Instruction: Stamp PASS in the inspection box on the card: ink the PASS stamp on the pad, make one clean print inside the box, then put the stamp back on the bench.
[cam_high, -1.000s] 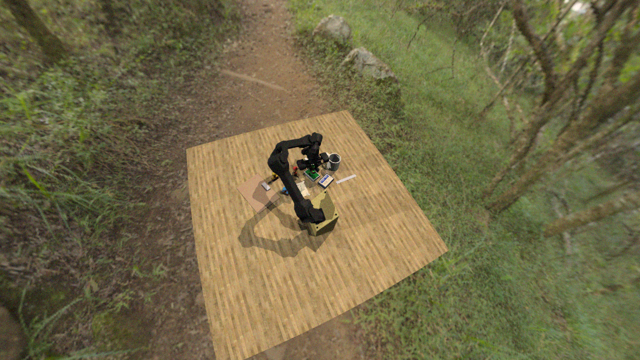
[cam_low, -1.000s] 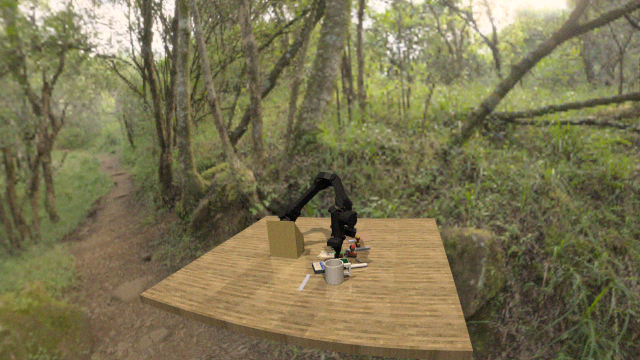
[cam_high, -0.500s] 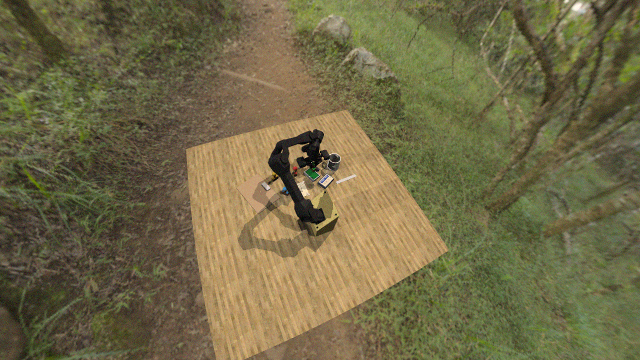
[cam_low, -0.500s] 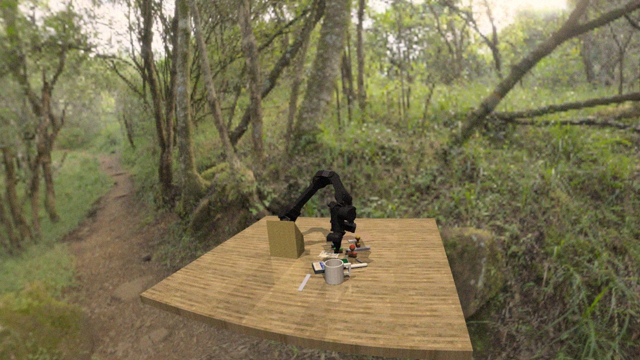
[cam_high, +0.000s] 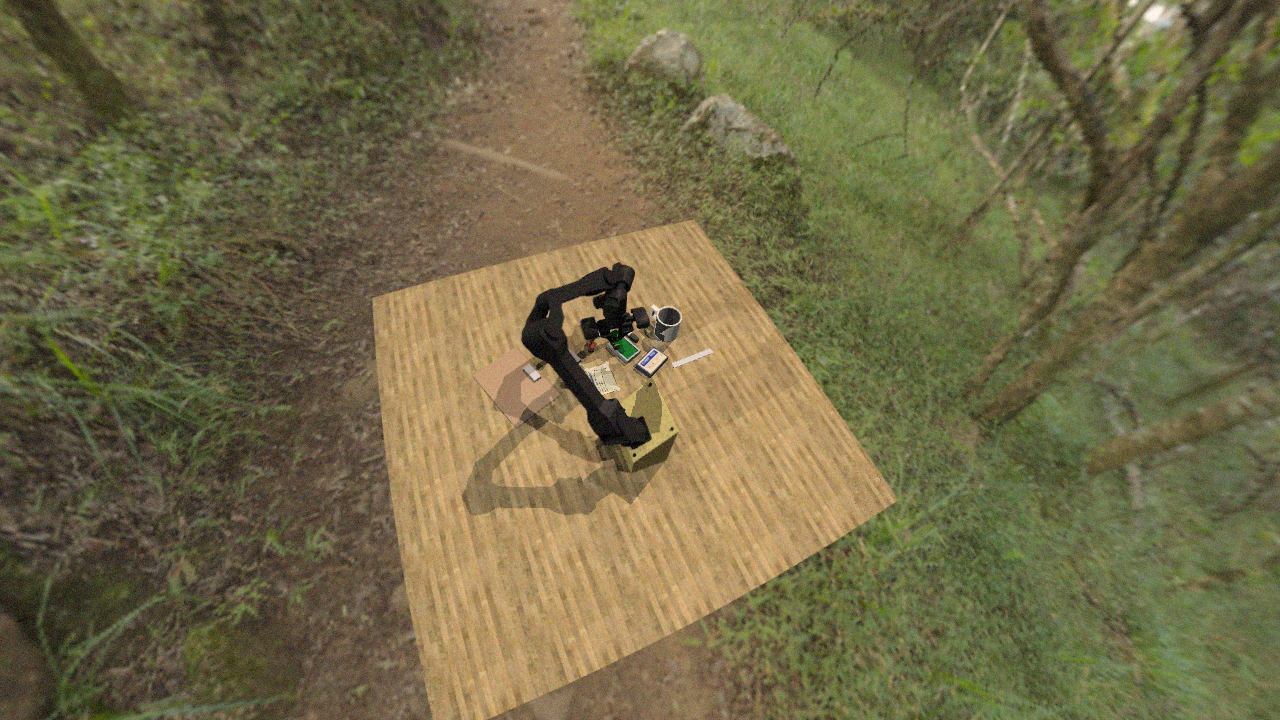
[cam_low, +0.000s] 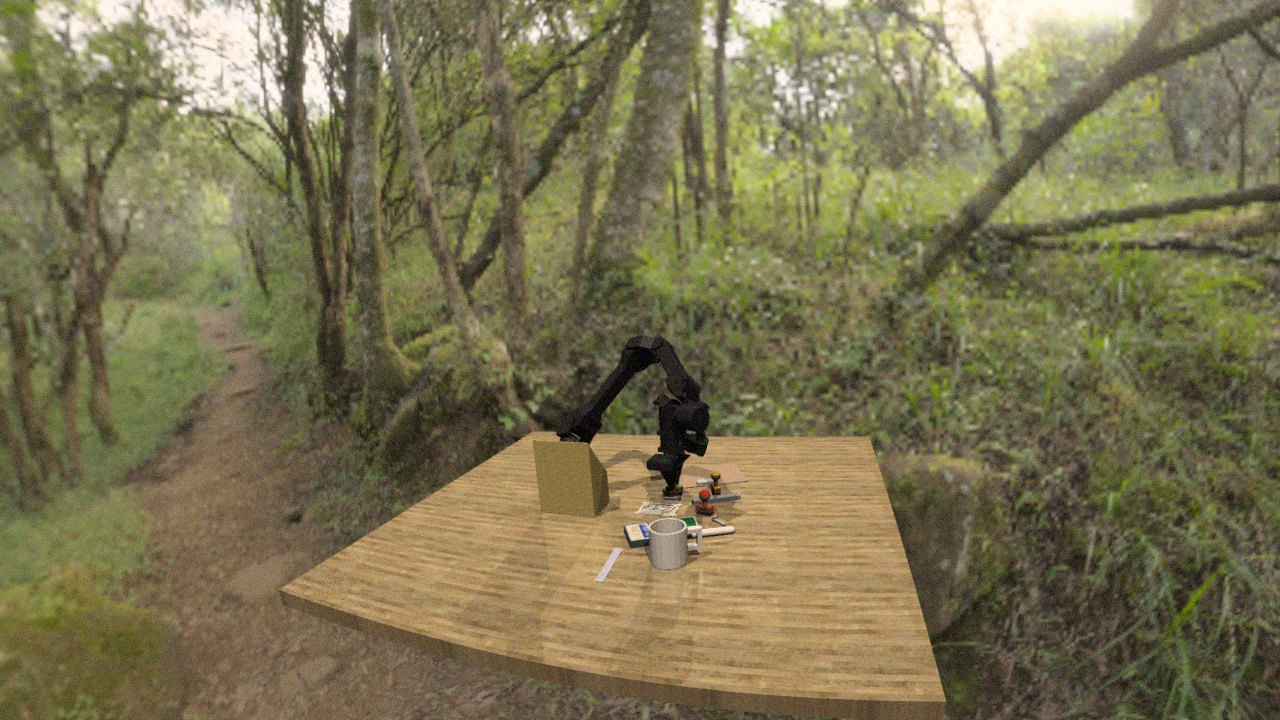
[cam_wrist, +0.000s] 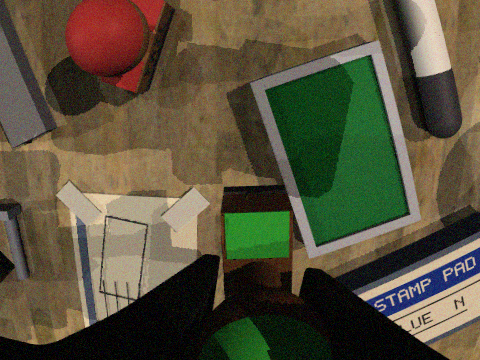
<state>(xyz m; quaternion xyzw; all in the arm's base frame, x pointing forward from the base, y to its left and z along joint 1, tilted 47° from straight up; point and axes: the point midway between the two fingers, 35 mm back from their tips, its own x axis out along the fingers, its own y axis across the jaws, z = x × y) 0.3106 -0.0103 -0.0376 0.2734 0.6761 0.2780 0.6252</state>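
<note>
My gripper tip is now 100 mm above the taped card, 70 mm past it and 60 mm to the right of it. From my gripper tip the other things lie so: green ink pad 90 mm below, 40 mm to the right, 20 mm ahead; then green-knobbed stamp right at my gripper tip; then red stamp 70 mm below, 60 mm to the left, 60 mm ahead.
</note>
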